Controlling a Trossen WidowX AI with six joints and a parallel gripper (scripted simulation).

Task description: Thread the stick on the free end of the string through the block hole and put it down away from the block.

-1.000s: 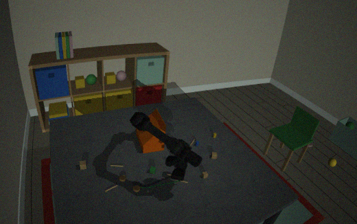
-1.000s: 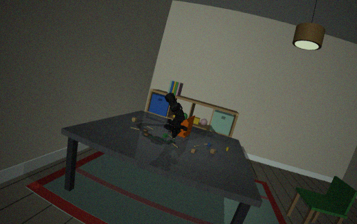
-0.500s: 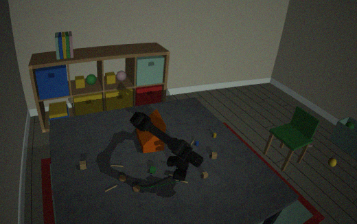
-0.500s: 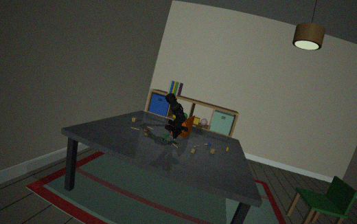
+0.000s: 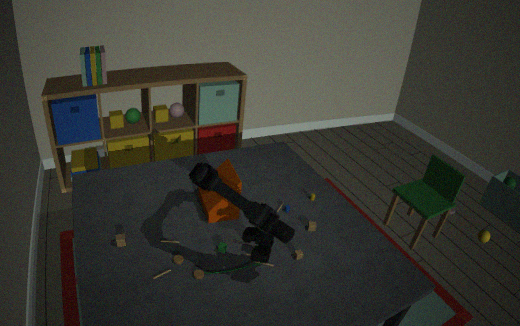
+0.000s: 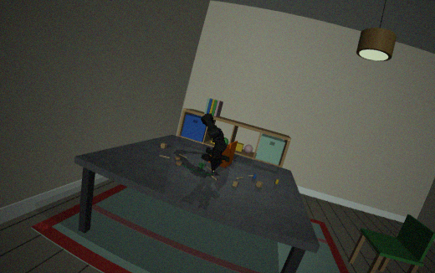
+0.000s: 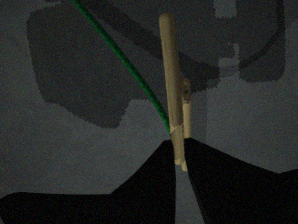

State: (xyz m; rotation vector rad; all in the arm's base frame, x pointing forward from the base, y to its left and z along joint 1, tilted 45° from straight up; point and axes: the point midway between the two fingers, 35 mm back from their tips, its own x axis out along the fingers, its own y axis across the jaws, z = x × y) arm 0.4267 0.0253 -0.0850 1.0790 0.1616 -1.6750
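Right now my gripper tip is 1 cm past the loose stick and 4 cm above it. From my gripper tip the other things lie so: green block 12 cm behind, 12 cm to the right, 3 cm below; yellow piece 33 cm behind, 41 cm to the left, 3 cm below.
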